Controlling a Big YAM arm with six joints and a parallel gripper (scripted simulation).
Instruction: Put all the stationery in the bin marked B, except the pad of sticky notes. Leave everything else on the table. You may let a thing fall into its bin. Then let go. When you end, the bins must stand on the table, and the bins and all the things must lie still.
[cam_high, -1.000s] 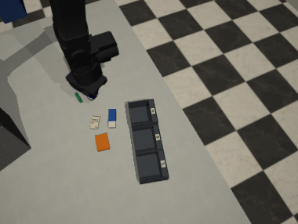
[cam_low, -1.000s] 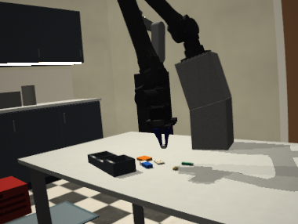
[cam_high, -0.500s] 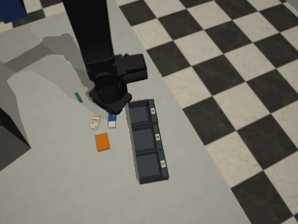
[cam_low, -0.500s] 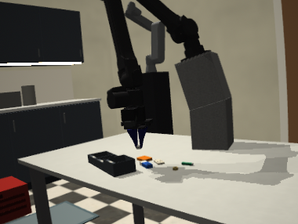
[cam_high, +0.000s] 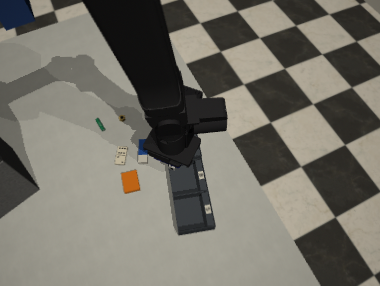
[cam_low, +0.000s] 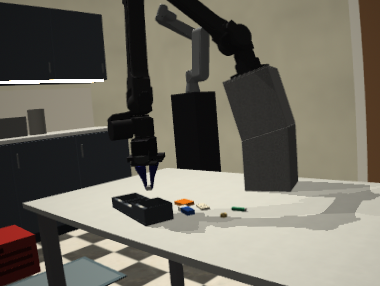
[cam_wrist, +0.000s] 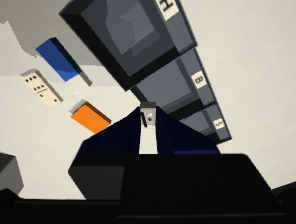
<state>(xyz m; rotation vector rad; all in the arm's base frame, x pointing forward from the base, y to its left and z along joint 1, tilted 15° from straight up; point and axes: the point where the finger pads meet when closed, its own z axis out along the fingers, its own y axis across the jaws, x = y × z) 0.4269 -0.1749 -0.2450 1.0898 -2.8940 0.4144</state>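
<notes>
My hand is 60 mm above the dark bin, 30 mm to the left of it and 20 mm short of it. Round my hand: eraser: 90 mm to the left, 70 mm below, 50 mm behind; binder clip: right at my hand; orange sticky-note pad: 110 mm behind, 70 mm below, 30 mm to the left.
</notes>
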